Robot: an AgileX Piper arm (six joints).
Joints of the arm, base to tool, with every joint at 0 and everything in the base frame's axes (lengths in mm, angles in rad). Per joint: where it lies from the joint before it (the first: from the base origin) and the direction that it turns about. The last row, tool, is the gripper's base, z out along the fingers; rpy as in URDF.
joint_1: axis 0 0 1 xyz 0 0 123
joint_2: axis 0 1 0 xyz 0 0 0
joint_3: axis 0 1 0 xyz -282.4 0 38.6
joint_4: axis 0.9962 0 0.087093 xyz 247.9 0 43.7
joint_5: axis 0 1 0 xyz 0 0 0
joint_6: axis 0.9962 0 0.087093 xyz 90.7 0 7.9
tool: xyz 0 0 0 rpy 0 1.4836 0
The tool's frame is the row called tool.
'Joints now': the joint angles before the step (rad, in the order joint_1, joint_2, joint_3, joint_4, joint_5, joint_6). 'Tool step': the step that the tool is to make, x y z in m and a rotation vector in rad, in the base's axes. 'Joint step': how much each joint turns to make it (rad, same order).
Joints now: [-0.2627, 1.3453, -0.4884, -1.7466, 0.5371, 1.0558]
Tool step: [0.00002, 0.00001, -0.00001, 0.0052, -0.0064, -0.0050]
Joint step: [0.0000, 0.0000, 0.0000, -0.0001, -0.0002, 0.0097]
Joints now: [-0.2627, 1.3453, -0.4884, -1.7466, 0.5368, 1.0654]
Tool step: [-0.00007, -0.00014, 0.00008, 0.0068, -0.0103, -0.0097]
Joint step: [0.0000, 0.0001, -0.0001, 0.0000, 0.0019, 0.0156]
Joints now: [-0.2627, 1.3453, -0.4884, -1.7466, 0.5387, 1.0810]
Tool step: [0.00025, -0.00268, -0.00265, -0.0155, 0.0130, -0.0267]
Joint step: [-0.0001, 0.0192, -0.0015, 0.0001, 0.0330, 0.0066]
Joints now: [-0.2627, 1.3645, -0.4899, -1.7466, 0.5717, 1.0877]
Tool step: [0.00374, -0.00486, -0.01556, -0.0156, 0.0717, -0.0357]
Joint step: [0.0000, 0.0800, -0.0038, 0.0000, 0.0501, 0.0041]
